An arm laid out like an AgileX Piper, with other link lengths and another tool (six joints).
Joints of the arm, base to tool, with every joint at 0 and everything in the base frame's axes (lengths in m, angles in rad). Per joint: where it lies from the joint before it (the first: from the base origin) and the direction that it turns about. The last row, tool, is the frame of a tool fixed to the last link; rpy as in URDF.
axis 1: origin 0 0 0.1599 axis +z
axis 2: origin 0 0 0 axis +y
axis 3: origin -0.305 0 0.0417 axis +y
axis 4: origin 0.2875 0 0.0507 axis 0.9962 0 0.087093
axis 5: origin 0 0 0 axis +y
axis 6: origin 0.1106 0 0.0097 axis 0.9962 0 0.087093
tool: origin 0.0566 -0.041 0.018 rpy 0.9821 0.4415 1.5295
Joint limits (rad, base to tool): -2.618..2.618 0..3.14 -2.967..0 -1.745..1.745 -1.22..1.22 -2.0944..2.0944
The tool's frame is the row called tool.
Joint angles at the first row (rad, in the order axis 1, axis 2, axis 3, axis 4, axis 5, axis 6):
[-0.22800 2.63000 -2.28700 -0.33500 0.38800 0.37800]
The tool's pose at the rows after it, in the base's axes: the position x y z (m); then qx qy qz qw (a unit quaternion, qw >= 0):
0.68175, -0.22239, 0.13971, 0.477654, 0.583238, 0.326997, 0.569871
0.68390, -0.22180, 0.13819, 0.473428, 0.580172, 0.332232, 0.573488
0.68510, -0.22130, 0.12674, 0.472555, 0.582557, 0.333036, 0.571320
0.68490, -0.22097, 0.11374, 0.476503, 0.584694, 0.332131, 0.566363
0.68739, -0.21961, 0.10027, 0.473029, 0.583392, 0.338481, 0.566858
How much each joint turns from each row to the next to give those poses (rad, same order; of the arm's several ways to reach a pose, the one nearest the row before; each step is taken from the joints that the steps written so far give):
[-0.00199 0.00099 0.00001 -0.00002 -0.03000 0.02002]
[-0.00001 0.00601 0.00000 -0.00098 -0.02200 0.00297]
[0.00000 0.01901 -0.00003 -0.00199 -0.01599 0.00000]
[0.00000 0.01897 0.00005 -0.00001 -0.00602 0.00401]
[0.00001 0.02502 -0.00005 0.00000 -0.03598 0.00301]

